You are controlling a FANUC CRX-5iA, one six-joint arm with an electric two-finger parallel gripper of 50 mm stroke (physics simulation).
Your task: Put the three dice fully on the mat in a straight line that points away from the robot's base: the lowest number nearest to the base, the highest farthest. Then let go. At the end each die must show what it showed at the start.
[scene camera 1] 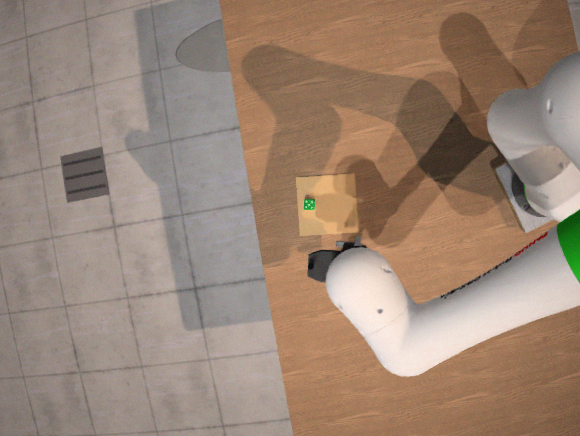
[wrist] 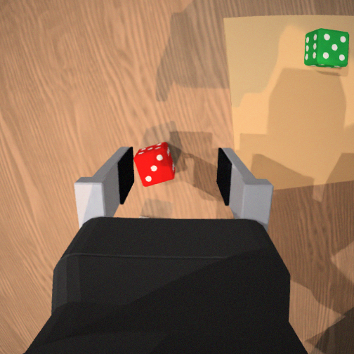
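Note:
The green die (scene camera 1: 309,204) (wrist: 327,48) lies on the yellow mat (scene camera 1: 340,182) (wrist: 255,45), near the mat edge farthest from the robot base, with five pips up. The red die (wrist: 155,164) lies on the wooden table outside the mat. Its face toward the wrist camera shows three pips. My gripper (wrist: 175,164) is open and empty above the table; in the wrist view the red die appears between its fingers, closer to the left one. In the scene view the wrist covers most of the gripper. The white die cannot be made out in either view.
The robot base plate (scene camera 1: 529,220) stands at the right of the scene view. The white forearm (scene camera 1: 480,300) reaches from the right across the table (scene camera 1: 450,390). The table edge runs left of the mat, with the tiled floor (scene camera 1: 120,370) beyond. Arm shadows cross the mat.

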